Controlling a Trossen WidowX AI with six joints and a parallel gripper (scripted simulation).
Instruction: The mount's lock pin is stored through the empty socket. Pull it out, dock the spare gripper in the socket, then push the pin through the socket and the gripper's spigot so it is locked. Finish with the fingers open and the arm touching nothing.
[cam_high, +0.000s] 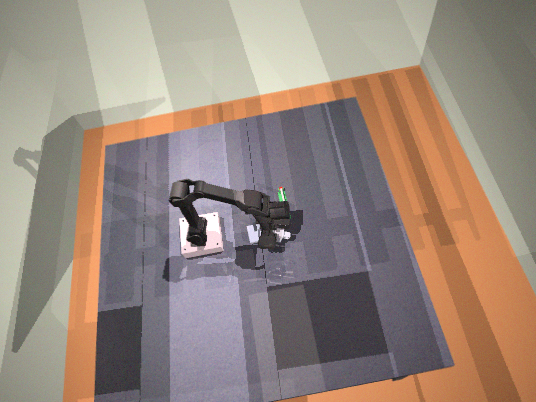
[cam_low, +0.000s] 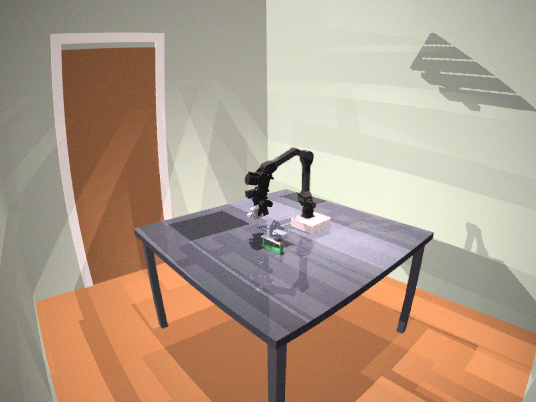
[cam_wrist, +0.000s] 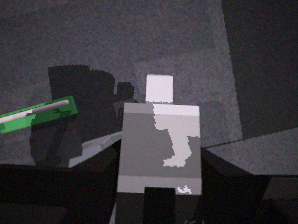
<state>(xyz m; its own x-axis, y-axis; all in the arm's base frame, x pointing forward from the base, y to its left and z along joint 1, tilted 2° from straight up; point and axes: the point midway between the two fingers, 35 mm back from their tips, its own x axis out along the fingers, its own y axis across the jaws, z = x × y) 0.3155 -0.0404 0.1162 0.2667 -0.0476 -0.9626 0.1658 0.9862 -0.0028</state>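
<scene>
Now: the green bracket 40 mm ahead of my gripper tip, 200 mm to the left of it and 100 mm below it. Round my gripper tip: spare gripper 10 mm above; grey mount 50 mm behind, 80 mm to the left, 70 mm below.
</scene>
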